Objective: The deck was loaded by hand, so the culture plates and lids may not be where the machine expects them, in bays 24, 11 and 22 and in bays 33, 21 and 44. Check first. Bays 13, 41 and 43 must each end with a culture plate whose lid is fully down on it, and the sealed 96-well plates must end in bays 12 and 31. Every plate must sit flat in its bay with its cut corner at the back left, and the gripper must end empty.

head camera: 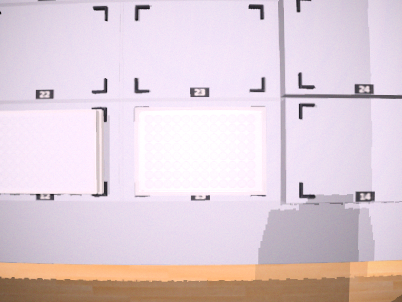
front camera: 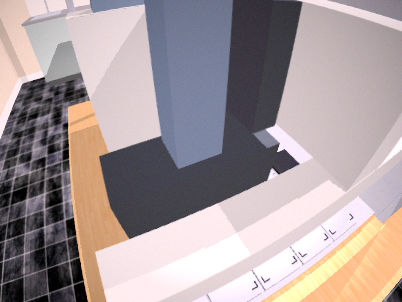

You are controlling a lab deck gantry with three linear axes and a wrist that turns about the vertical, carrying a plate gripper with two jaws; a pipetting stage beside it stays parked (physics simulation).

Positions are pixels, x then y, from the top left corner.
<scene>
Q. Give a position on a pale lid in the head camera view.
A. At 178, 150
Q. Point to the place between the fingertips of my gripper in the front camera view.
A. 195, 238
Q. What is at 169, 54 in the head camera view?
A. A bay 23.
</scene>
